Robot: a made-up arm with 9 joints. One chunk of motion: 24 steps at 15 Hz.
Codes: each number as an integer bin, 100 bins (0 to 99) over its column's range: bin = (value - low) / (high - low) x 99, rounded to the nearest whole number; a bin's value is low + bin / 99 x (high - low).
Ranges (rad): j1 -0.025..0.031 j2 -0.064..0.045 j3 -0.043..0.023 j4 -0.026..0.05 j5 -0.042..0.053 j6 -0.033..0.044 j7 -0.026..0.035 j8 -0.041..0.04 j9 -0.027..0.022
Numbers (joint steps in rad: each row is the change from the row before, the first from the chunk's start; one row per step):
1: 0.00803 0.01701 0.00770 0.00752 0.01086 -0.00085 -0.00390 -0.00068 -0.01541
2: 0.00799 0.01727 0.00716 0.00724 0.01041 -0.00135 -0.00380 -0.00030 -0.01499
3: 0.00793 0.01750 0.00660 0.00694 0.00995 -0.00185 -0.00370 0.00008 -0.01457
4: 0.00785 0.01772 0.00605 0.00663 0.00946 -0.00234 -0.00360 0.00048 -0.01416
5: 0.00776 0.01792 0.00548 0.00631 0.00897 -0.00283 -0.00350 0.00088 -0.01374
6: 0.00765 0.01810 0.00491 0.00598 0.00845 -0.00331 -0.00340 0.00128 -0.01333
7: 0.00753 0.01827 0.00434 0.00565 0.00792 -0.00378 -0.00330 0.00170 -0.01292
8: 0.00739 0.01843 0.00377 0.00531 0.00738 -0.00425 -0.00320 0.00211 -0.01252
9: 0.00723 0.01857 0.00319 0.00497 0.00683 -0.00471 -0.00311 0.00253 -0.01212
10: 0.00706 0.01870 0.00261 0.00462 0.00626 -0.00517 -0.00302 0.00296 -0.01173
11: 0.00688 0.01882 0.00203 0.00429 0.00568 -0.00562 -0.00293 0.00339 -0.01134
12: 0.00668 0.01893 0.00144 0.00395 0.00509 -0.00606 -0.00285 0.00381 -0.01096
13: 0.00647 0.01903 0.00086 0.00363 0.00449 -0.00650 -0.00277 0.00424 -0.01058
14: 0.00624 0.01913 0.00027 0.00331 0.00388 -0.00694 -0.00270 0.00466 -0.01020
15: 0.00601 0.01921 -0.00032 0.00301 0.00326 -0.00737 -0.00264 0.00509 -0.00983
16: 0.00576 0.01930 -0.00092 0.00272 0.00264 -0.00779 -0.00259 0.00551 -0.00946
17: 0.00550 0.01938 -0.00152 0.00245 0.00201 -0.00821 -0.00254 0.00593 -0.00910
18: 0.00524 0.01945 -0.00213 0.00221 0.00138 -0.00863 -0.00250 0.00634 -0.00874
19: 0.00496 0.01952 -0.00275 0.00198 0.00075 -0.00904 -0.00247 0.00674 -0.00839
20: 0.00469 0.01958 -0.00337 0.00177 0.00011 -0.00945 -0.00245 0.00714 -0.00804
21: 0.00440 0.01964 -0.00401 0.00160 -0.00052 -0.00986 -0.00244 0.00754 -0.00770
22: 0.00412 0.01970 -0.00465 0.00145 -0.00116 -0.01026 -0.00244 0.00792 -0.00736
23: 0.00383 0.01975 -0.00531 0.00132 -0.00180 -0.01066 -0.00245 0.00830 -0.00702
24: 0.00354 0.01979 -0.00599 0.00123 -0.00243 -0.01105 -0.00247 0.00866 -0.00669
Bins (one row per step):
1: 58 74 76 44 55 41 36 49 23
2: 58 74 75 43 55 41 36 50 24
3: 58 74 74 43 54 40 36 50 25
4: 58 74 74 43 54 39 36 51 26
5: 58 74 73 42 53 39 37 51 27
6: 58 75 72 42 53 38 37 52 28
7: 58 75 71 41 52 38 37 52 28
8: 57 75 70 41 51 37 37 53 29
9: 57 75 69 40 51 36 37 53 30
10: 57 75 68 40 50 36 37 54 31
11: 56 75 68 39 50 35 37 54 32
12: 56 75 67 39 49 35 38 55 32
13: 56 75 66 39 48 34 38 55 33
14: 55 76 65 38 48 34 38 56 34
15: 55 76 64 38 47 33 38 56 35
16: 54 76 63 37 47 32 38 57 35
17: 54 76 62 37 46 32 38 57 36
18: 53 76 61 37 45 31 38 58 37
19: 53 76 60 36 45 31 38 58 38
20: 52 76 59 36 44 30 38 59 38
21: 52 76 58 36 43 30 38 59 39
22: 51 76 58 36 43 29 38 60 40
23: 51 76 57 36 42 29 38 60 40
24: 50 76 56 35 41 28 38 61 41

